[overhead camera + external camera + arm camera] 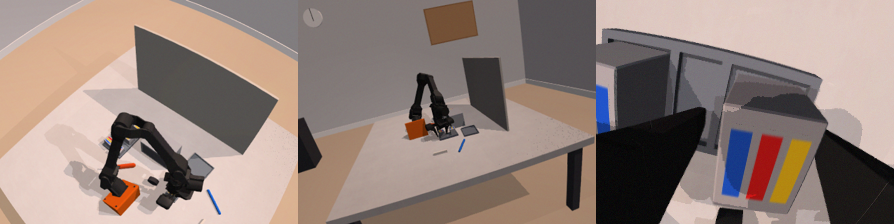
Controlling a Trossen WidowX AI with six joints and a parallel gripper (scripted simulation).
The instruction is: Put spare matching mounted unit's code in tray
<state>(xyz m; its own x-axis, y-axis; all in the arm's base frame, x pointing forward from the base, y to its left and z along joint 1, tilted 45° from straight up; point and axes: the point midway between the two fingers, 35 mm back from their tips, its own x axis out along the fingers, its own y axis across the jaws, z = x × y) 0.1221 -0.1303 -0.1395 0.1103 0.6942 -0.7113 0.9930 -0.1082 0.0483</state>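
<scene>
My gripper tip is now 4 cm short of the rack, 1 cm to the left of it and 1 cm above it. Round my gripper tip: small black puck (1 cm ahead, 11 cm to the left, 1 cm above); tray (18 cm ahead, 4 cm to the right, 1 cm below); blue pen (6 cm ahead, 19 cm to the right, 1 cm below).
</scene>
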